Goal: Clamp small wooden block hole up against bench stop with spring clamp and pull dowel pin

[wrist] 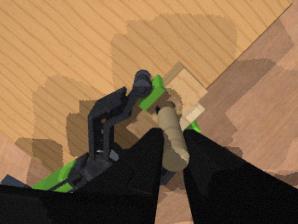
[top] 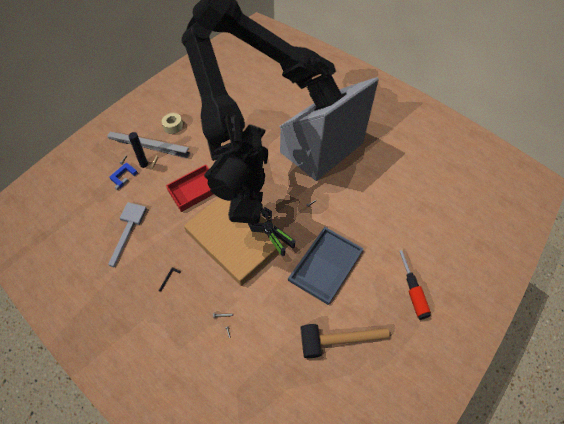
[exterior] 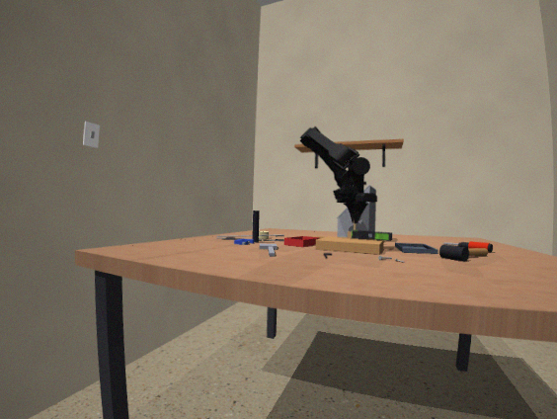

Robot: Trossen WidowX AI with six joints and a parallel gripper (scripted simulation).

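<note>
Now: the dowel pin 4 cm below my hand. The rest, counted from my hand: small wooden block: 8 cm below; wooden board: 6 cm ahead, 11 cm below; bench stop: 1 cm behind, 8 cm below.
</note>
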